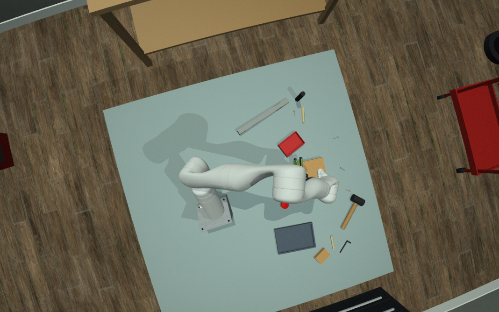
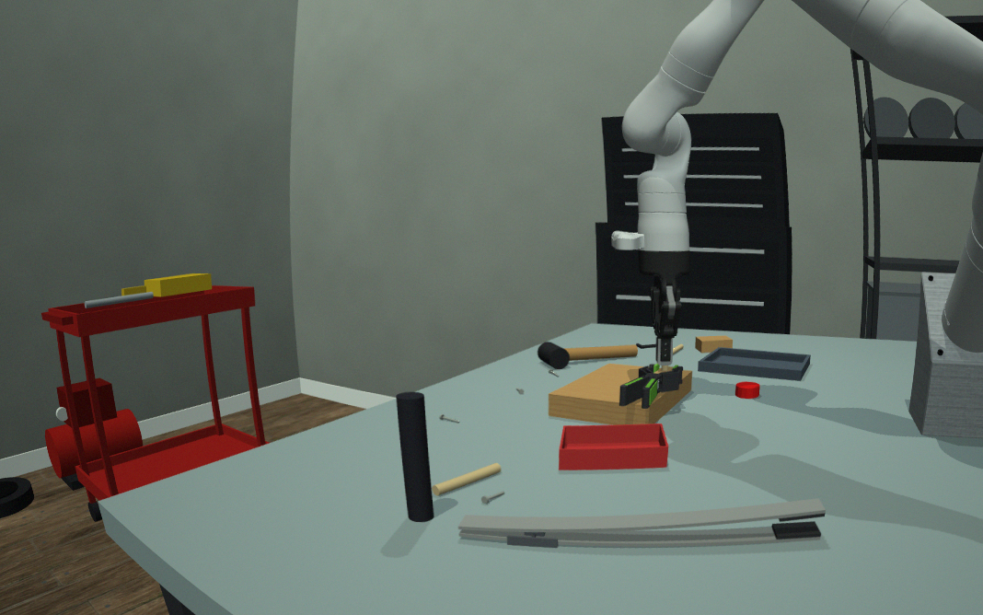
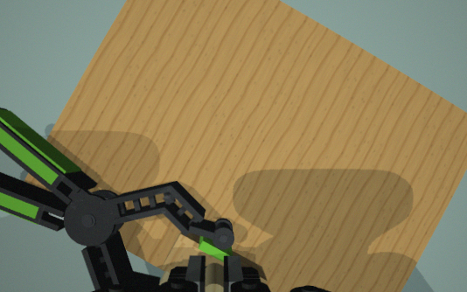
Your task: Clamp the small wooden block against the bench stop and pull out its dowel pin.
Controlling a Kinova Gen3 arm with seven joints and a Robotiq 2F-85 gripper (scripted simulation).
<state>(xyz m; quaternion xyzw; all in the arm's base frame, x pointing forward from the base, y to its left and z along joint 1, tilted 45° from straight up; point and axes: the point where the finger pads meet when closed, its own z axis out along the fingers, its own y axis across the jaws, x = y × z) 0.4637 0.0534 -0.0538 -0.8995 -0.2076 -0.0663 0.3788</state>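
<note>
Now: the dowel pin 20 mm below my hand. Round my hand: red puck 120 mm behind, 90 mm to the right, 70 mm below; small wooden block 40 mm below; wooden bench board 50 mm ahead, 60 mm below.
</note>
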